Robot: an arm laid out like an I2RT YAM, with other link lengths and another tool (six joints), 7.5 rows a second.
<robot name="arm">
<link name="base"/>
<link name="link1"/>
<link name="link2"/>
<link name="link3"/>
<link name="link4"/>
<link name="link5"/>
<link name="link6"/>
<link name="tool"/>
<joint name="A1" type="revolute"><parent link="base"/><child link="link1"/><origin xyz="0.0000 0.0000 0.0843" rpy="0.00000 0.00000 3.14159"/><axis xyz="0 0 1"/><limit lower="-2.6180" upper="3.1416"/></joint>
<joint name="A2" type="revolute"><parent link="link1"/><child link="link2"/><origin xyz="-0.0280 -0.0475 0.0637" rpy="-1.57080 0.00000 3.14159"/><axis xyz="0 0 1"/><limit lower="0.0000" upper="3.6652"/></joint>
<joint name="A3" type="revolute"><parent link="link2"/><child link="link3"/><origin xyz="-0.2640 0.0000 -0.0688" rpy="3.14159 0.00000 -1.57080"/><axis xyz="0 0 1"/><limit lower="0.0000" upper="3.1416"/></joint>
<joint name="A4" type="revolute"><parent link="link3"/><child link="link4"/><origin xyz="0.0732 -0.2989 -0.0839" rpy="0.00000 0.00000 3.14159"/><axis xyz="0 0 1"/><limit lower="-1.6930" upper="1.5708"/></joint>
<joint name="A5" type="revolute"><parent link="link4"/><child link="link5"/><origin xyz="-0.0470 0.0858 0.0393" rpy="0.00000 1.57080 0.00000"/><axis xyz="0 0 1"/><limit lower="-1.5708" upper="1.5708"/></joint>
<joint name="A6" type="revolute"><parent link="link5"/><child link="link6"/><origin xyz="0.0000 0.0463 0.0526" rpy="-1.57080 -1.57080 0.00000"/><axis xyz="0 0 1"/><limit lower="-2.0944" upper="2.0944"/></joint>
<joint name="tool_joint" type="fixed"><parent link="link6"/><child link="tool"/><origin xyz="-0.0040 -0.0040 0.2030" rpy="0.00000 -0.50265 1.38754"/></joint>
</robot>
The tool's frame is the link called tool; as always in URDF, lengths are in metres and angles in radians.
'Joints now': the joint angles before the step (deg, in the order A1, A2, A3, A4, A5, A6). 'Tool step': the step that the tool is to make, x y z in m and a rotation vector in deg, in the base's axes. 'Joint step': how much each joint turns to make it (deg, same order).
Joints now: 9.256, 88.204, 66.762, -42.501, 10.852, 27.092
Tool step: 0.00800, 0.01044, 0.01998, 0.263, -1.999, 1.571
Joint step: 0.983, -0.766, 2.009, -0.655, -0.197, -0.569
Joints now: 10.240, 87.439, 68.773, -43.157, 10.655, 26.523
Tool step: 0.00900, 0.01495, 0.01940, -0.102, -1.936, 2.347
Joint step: 1.552, -0.086, 2.472, -0.503, 0.022, -0.939
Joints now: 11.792, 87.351, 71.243, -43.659, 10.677, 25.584
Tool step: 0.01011, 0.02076, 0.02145, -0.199, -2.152, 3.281
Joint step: 2.055, 0.348, 3.058, -0.393, -0.066, -1.421
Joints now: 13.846, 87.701, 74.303, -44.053, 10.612, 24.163
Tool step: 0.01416, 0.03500, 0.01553, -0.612, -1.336, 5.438
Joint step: 3.125, 2.973, 4.961, -0.414, -0.482, -2.492
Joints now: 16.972, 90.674, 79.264, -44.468, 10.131, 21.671
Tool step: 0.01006, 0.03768, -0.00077, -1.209, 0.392, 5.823
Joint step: 3.213, 4.590, 4.873, -0.567, -0.613, -2.776
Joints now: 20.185, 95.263, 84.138, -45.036, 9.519, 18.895
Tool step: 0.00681, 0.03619, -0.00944, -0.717, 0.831, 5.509
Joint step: 2.666, 4.569, 3.826, 0.109, -1.268, -2.601
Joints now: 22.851, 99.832, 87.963, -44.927, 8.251, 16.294
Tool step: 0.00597, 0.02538, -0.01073, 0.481, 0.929, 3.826
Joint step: 1.180, 3.649, 2.731, 0.481, -2.121, -1.792
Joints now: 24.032, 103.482, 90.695, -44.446, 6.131, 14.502
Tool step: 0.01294, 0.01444, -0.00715, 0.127, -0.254, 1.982
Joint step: 0.394, 3.432, 2.690, 1.158, -0.874, -1.333
